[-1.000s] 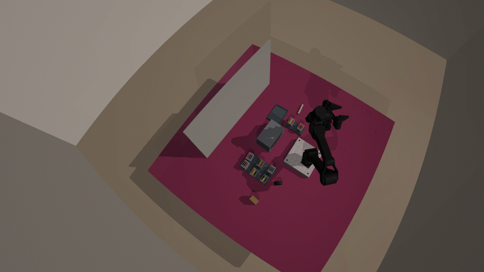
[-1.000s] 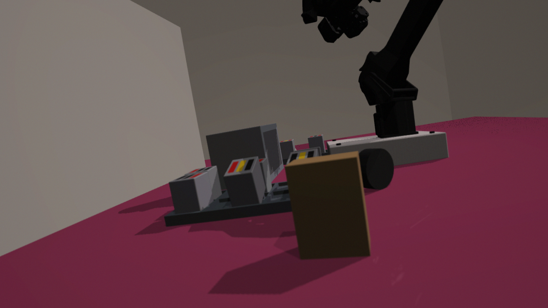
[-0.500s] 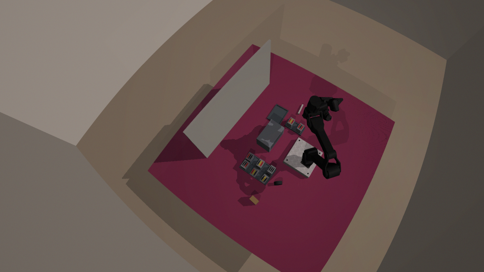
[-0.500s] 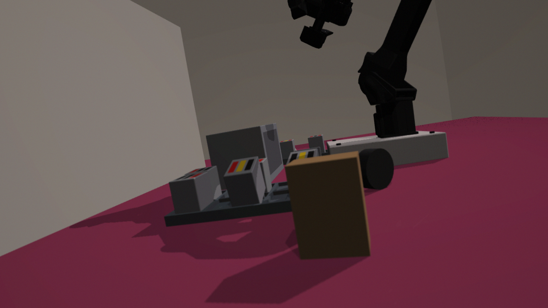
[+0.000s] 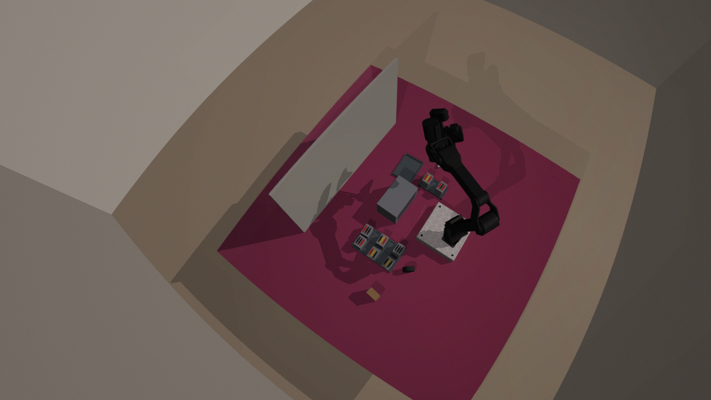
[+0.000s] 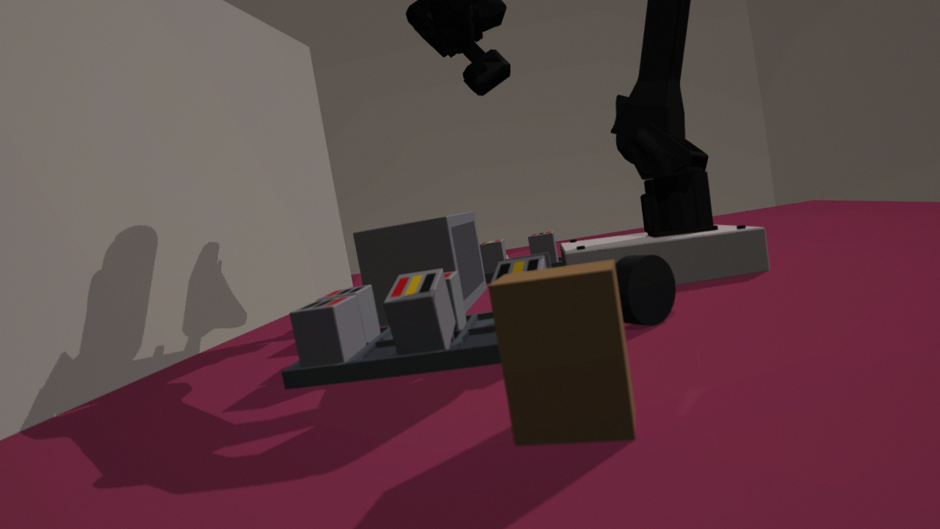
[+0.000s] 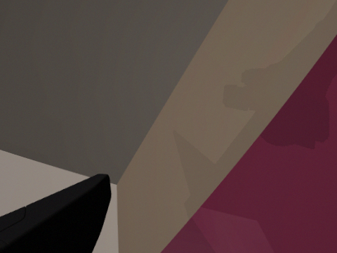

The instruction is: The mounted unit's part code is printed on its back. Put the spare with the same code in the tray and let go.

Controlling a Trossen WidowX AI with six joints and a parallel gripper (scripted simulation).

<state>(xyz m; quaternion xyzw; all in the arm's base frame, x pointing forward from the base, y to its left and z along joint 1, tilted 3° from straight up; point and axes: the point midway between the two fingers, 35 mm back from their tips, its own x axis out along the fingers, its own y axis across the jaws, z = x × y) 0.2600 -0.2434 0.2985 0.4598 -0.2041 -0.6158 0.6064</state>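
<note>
My gripper tip is 540 mm to the right of the grey spare, 280 mm above it and 40 mm past it. From my gripper tip the other things lie so: white stick (320 mm below, 20 mm behind, 10 mm to the right); then dark tray (320 mm below, 120 mm to the left, 90 mm ahead); then dark piece (320 mm below, 140 mm behind, 10 mm to the right).
</note>
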